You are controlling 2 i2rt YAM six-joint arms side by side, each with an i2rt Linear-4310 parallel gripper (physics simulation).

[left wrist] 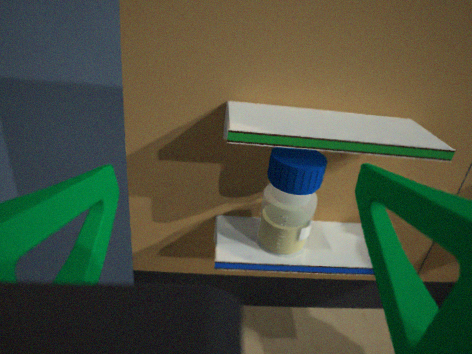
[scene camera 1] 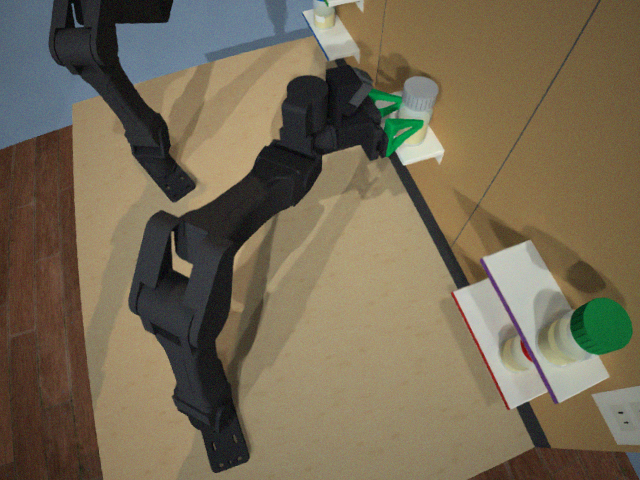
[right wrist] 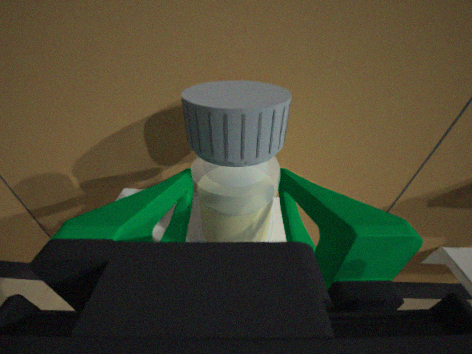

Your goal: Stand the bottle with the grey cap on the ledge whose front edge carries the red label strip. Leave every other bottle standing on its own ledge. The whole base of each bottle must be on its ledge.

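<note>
The grey-capped bottle is upright over a white ledge at the upper right of scene camera 1. My right gripper is shut on its body below the cap. I cannot tell whether the base touches that ledge. The red-strip ledge is at the lower right, partly under the purple-strip ledge. A red-capped bottle stands on it, its cap mostly hidden. My left gripper is open, with a blue-capped bottle beyond its fingers.
A green-capped bottle stands on the purple-strip ledge, overhanging the red-strip one. The blue-capped bottle stands on the blue-strip ledge, below a green-strip ledge. A wall outlet is at the lower right.
</note>
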